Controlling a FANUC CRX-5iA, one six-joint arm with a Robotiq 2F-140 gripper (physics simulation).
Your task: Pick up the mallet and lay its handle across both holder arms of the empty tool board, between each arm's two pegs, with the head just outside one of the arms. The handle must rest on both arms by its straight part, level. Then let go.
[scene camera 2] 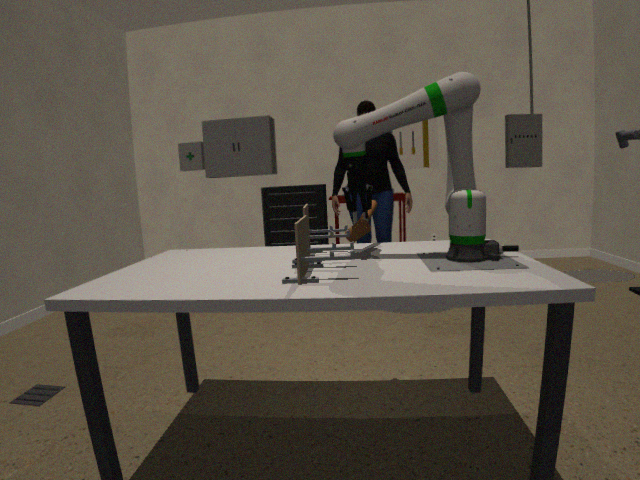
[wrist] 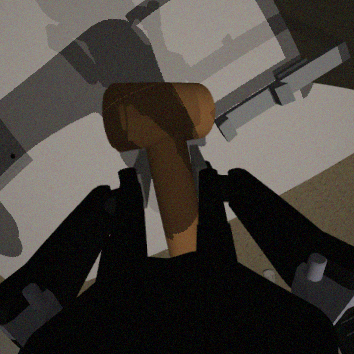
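Pixels of known places: gripper, fingertip midpoint: [wrist: 169,160]; arm's base, link origin: [scene camera 2: 466,258].
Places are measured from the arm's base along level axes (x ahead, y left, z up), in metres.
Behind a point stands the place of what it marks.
Note:
The brown wooden mallet [scene camera 2: 358,228] @[z 0.105, x 0.402, y -0.109 m] [wrist: 157,117] @[z 0.125, x 0.410, y -0.143 m] is held by its handle, tilted, with the head low and the handle rising to the right in the scene view. My gripper [scene camera 2: 360,209] [wrist: 169,160] @[z 0.101, x 0.398, y -0.190 m] is shut on the handle [wrist: 175,205] @[z 0.139, x 0.390, y -0.217 m] close below the head. The upright tool board [scene camera 2: 301,253] @[z 0.082, x 0.546, y 0.279 m] stands to the left in the scene view, with grey holder arms reaching right towards the mallet. The head is near the arm ends; contact cannot be told. A holder arm [wrist: 305,80] @[z 0.095, x 0.555, y -0.173 m] with pegs shows right of the head in the wrist view.
A second board [scene camera 2: 306,208] @[z 0.196, x 0.598, y -0.058 m] shows partly behind the first. Both are on the white table [scene camera 2: 206,279] @[z -0.002, x 0.874, y 0.281 m]. The robot's base [scene camera 2: 466,248] @[z 0.047, x 0.014, y 0.060 m] stands at the right. A person [scene camera 2: 383,191] stands behind the table, in front of a red bench [scene camera 2: 401,197].

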